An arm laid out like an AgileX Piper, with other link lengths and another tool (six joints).
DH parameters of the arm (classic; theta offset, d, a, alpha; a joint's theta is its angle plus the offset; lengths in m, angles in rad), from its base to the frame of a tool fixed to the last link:
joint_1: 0 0.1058 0 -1.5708
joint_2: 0.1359 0 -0.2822 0
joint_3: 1.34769 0 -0.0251 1.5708
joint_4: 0 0.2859 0 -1.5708
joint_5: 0 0 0 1.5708
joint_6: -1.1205 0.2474 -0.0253 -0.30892
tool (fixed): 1.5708 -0.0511 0 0
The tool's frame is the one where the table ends.
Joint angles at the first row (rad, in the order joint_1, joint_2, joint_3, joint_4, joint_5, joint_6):
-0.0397, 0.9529, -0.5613, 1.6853, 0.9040, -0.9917
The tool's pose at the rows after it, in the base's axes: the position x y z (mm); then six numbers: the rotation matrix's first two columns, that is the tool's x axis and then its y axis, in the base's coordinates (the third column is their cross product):
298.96 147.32 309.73 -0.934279 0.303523 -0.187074 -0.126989 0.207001 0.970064
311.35 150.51 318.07 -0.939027 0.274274 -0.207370 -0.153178 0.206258 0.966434
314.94 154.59 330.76 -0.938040 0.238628 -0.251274 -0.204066 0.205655 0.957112
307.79 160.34 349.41 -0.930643 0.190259 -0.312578 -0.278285 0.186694 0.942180
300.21 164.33 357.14 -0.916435 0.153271 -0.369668 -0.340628 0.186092 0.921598
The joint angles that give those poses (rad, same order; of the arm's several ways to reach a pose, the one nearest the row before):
-0.0397, 1.0397, -0.6309, 1.6853, 0.9656, -1.0073
-0.0397, 1.1059, -0.6960, 1.6853, 0.9959, -1.0295
-0.0397, 1.1388, -0.7482, 1.6837, 1.0320, -1.0555
-0.0397, 1.1431, -0.7872, 1.6915, 1.0894, -1.0848
-0.0397, 1.1413, -0.7983, 1.6950, 1.1273, -1.1327

